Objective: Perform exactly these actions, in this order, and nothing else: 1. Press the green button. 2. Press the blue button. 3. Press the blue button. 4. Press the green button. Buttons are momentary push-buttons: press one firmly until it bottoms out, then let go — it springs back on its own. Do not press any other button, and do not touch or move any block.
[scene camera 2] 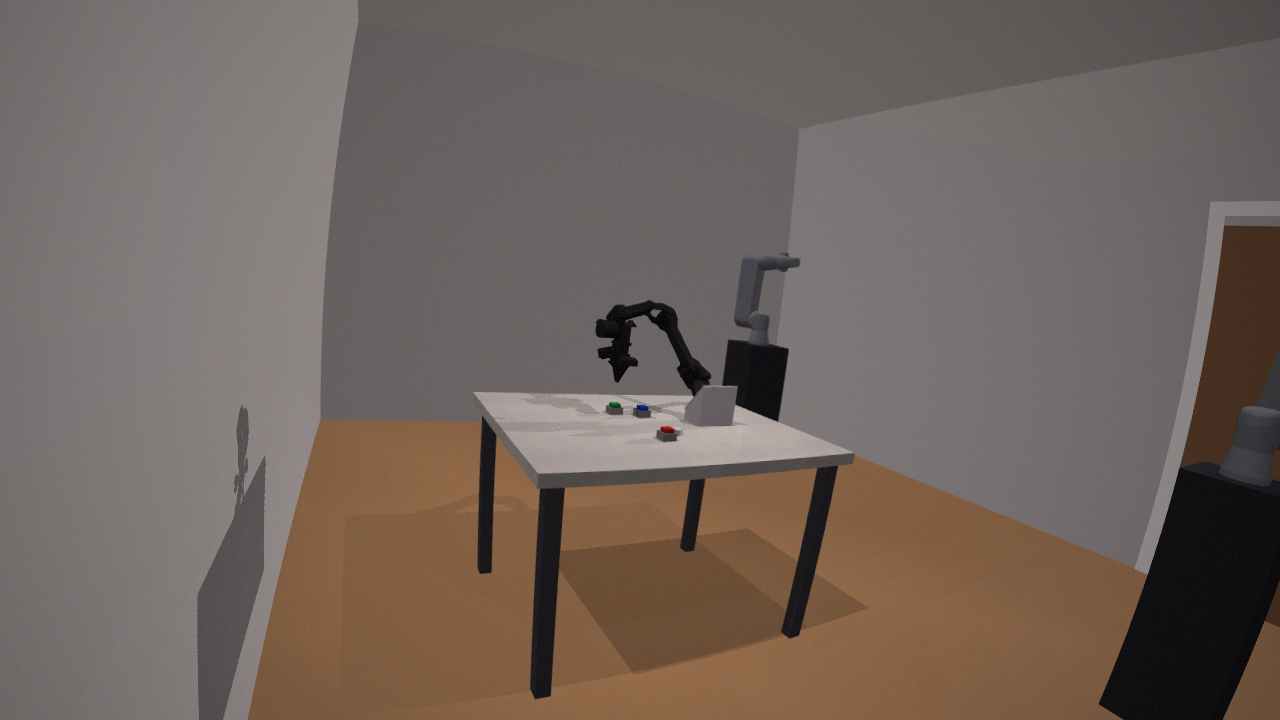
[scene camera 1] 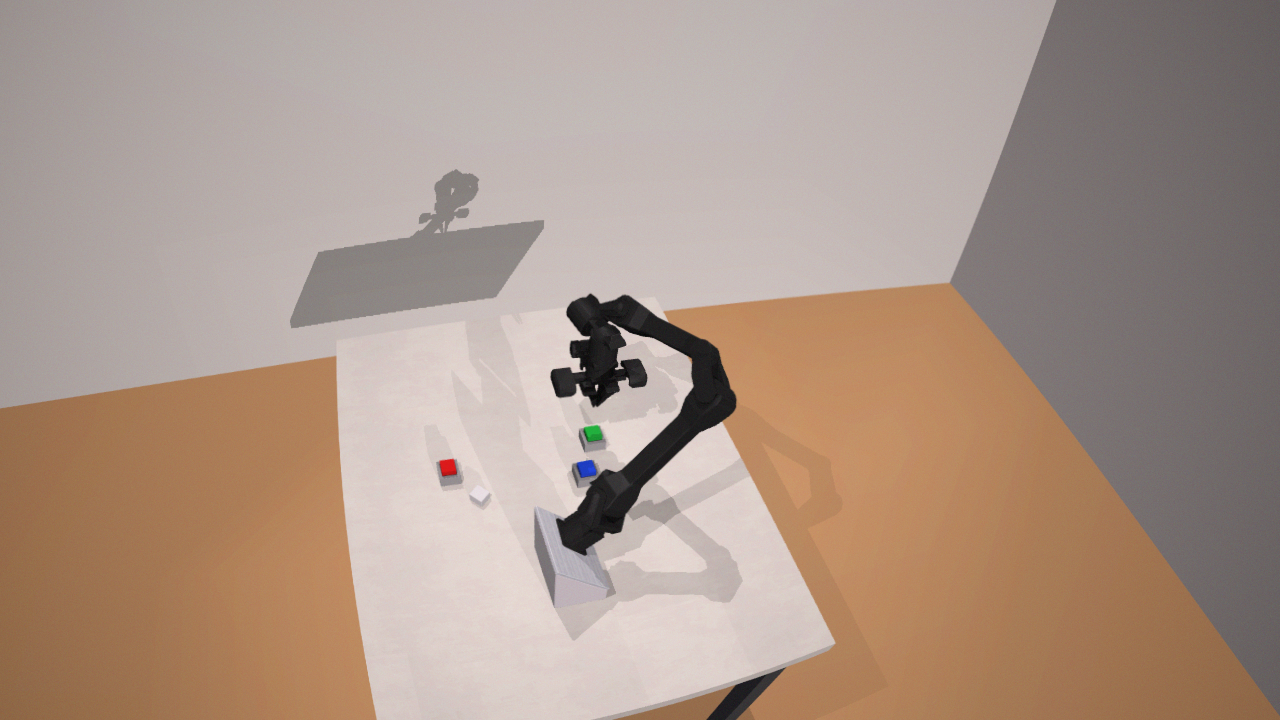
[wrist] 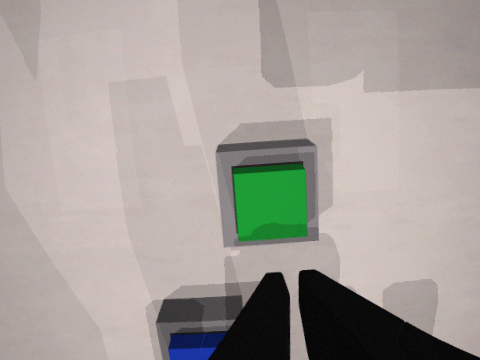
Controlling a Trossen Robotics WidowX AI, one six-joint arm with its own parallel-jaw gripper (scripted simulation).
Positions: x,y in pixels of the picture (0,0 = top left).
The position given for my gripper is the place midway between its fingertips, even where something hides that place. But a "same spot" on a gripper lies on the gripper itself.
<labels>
My gripper shows in scene camera 2 (pixel 616 382), in scene camera 1 and in the wrist view. One and the same spot on my gripper: (wrist: pixel 331 314) is (scene camera 1: pixel 597 393).
</labels>
